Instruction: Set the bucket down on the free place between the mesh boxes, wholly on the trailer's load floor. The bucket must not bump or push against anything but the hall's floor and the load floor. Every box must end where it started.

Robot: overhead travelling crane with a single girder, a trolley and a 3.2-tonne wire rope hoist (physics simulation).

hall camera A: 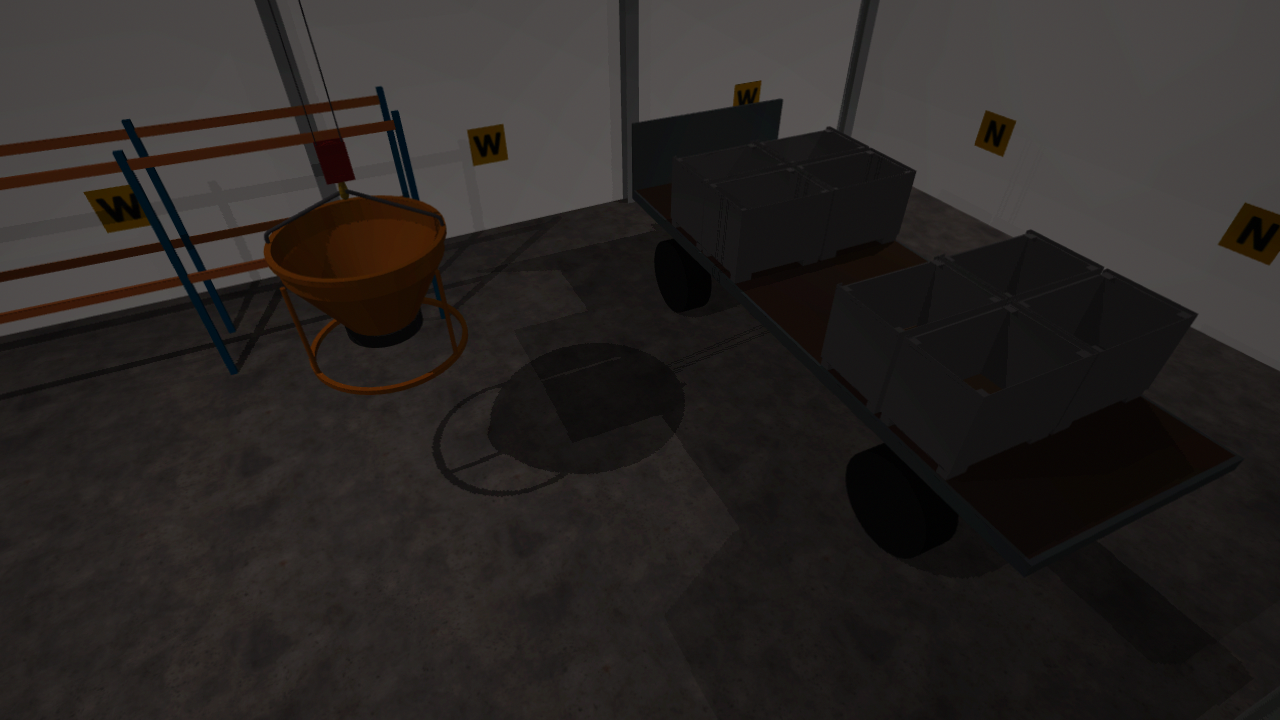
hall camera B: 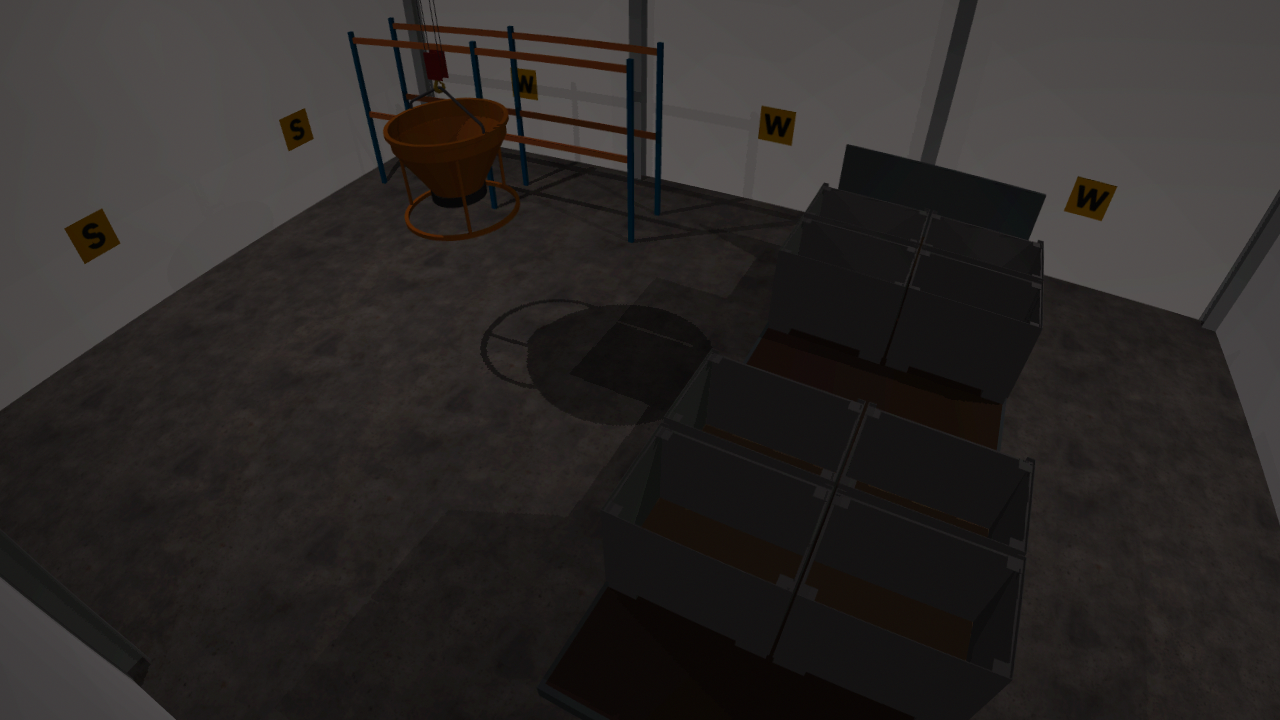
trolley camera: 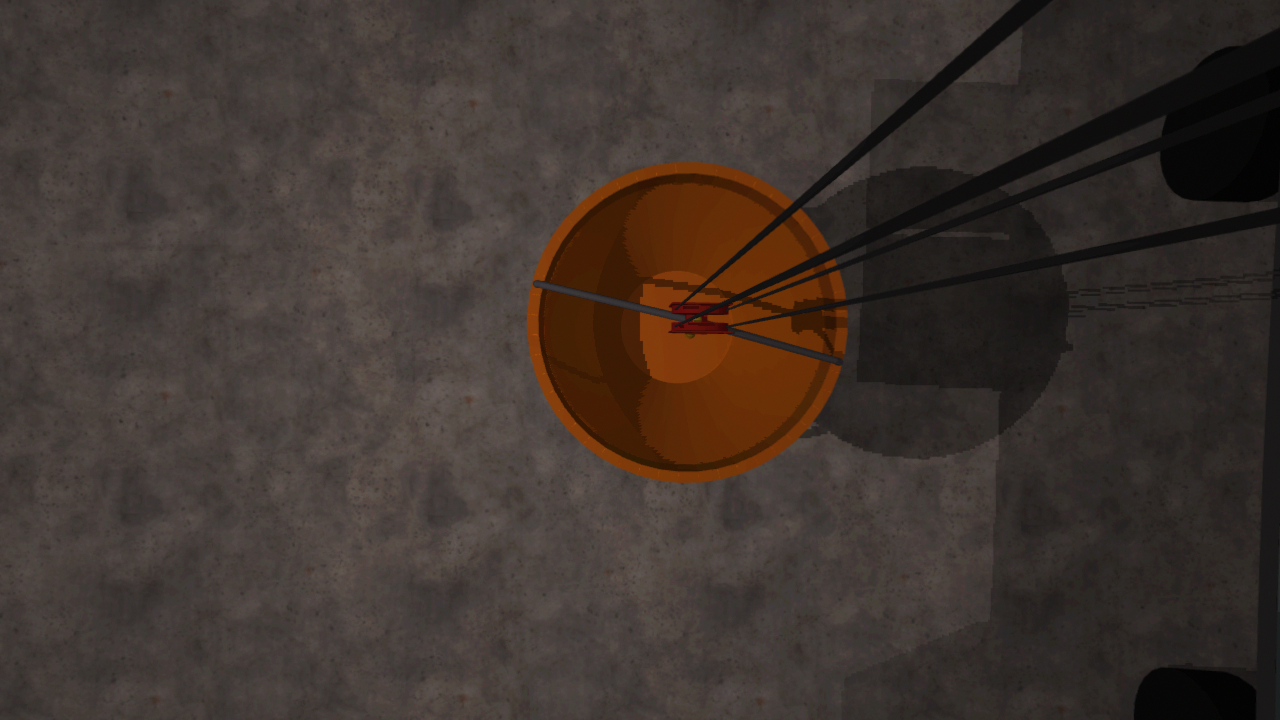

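Observation:
The orange bucket (hall camera A: pixel 375 300) (hall camera B: pixel 452 165) (trolley camera: pixel 760 385) hangs upright by its grey bail, clear of the hall's floor, to the side of the trailer. My gripper, the hook (hall camera A: pixel 342 190) (hall camera B: pixel 439 87) (trolley camera: pixel 695 319) under the red block, holds the bail. Grey mesh boxes stand on the trailer in two groups: one near the headboard (hall camera A: pixel 769 237) (hall camera B: pixel 832 300), the other (hall camera A: pixel 993 402) (hall camera B: pixel 693 582) towards the open end. Between them shows a strip of brown load floor (hall camera A: pixel 792 300) (hall camera B: pixel 895 400). The boxes do not show in the trolley view.
The blue and orange rack (hall camera A: pixel 179 268) (hall camera B: pixel 631 152) stands by the W wall, behind the bucket. The trailer's headboard (hall camera A: pixel 662 156) (hall camera B: pixel 939 192) rises at its far end. Trailer wheels (trolley camera: pixel 1217 134) (hall camera A: pixel 899 501) show at the trolley view's right. The bucket's shadow (hall camera A: pixel 586 407) (hall camera B: pixel 617 367) (trolley camera: pixel 948 313) lies towards the trailer.

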